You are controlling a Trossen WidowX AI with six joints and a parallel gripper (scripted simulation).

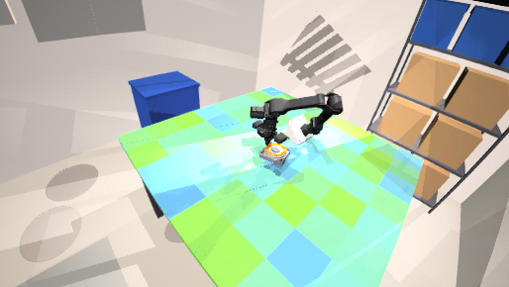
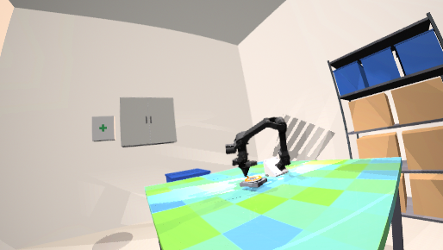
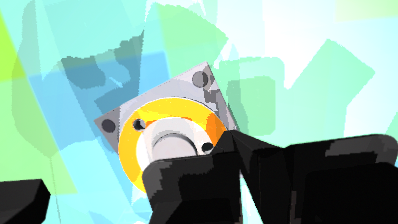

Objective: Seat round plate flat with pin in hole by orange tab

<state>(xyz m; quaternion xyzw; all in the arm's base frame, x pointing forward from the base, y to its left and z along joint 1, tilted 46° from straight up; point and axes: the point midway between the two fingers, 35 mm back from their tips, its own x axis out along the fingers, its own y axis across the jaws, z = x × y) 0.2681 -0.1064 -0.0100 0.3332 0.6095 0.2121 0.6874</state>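
Now: the grey square base 5 cm to the left of my gripper tip, 2 cm below it and 1 cm behind it.
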